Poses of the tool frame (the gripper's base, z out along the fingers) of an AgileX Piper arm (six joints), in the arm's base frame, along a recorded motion.
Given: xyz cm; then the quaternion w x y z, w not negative.
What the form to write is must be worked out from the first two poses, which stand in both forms.
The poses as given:
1: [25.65 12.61 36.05 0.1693 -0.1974 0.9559 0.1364]
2: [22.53 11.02 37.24 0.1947 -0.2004 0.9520 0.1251]
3: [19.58 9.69 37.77 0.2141 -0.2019 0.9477 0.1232]
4: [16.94 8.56 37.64 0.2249 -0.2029 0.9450 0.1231]
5: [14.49 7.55 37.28 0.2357 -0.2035 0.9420 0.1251]
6: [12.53 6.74 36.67 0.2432 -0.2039 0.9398 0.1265]
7: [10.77 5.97 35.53 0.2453 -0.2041 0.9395 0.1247]
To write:
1: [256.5 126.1 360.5 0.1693 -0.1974 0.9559 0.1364]
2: [225.3 110.2 372.4 0.1947 -0.2004 0.9520 0.1251]
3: [195.8 96.9 377.7 0.2141 -0.2019 0.9477 0.1232]
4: [169.4 85.6 376.4 0.2249 -0.2029 0.9450 0.1231]
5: [144.9 75.5 372.8 0.2357 -0.2035 0.9420 0.1251]
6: [125.3 67.4 366.7 0.2432 -0.2039 0.9398 0.1265]
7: [107.7 59.7 355.3 0.2453 -0.2041 0.9395 0.1247]
